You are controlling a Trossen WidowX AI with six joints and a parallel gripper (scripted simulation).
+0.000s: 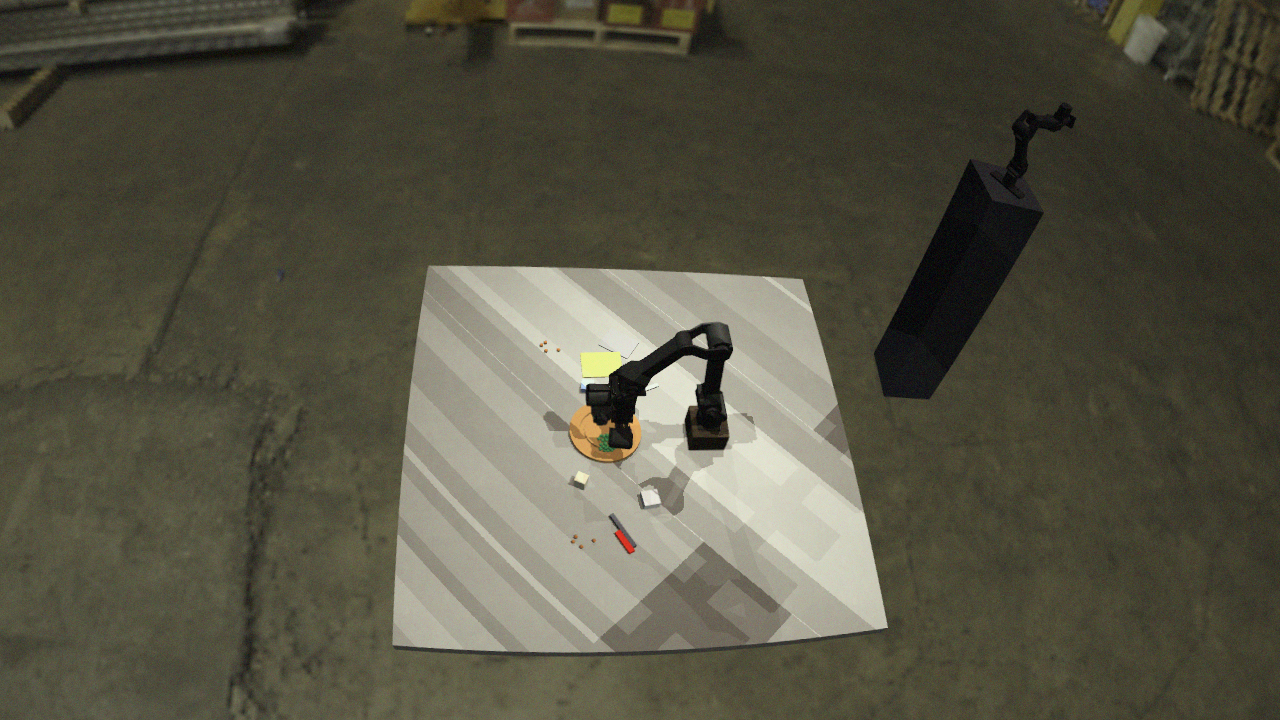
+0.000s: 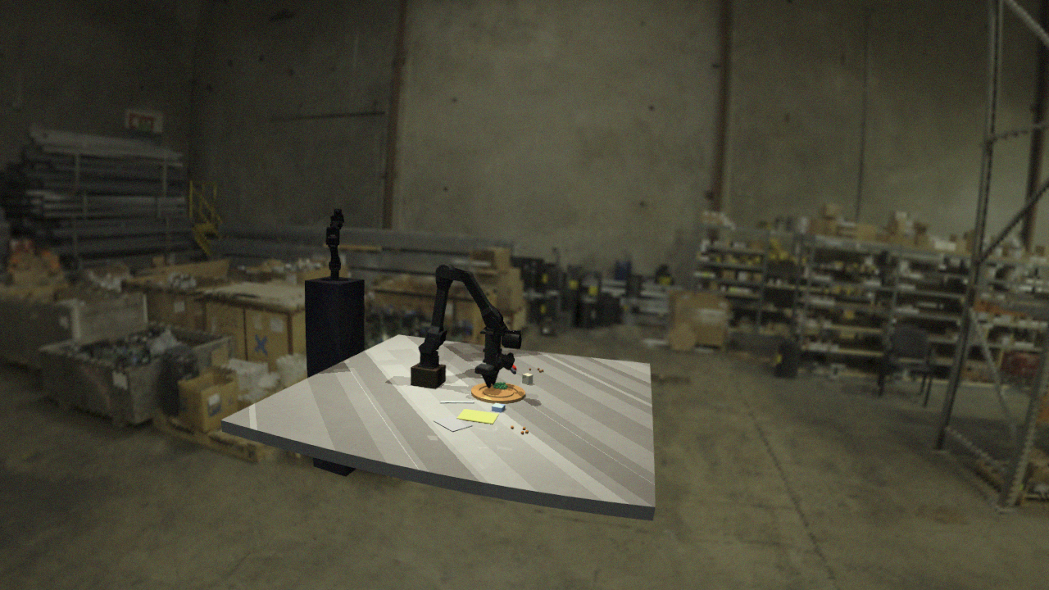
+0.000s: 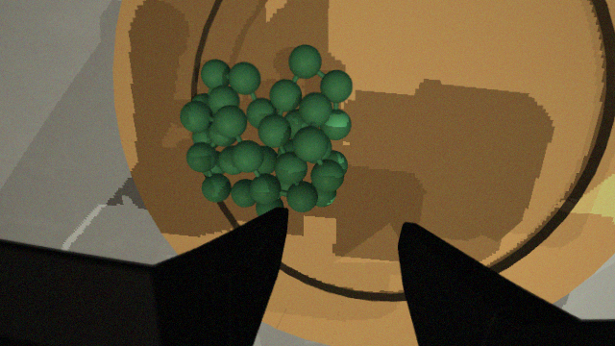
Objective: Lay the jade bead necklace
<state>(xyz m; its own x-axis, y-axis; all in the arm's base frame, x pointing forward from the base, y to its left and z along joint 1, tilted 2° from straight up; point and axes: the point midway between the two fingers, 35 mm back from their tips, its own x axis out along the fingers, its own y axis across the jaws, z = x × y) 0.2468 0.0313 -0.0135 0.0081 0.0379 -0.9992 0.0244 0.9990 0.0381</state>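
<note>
My gripper tip is now 10 cm short of the cream cube and 16 cm to the right of it. Also, from my gripper tip: yellow pad 5 cm ahead, 25 cm to the right, 2 cm below; then white strip 7 cm behind, 17 cm to the right, 2 cm below; then blue block 9 cm ahead, 17 cm to the right, 1 cm below.
</note>
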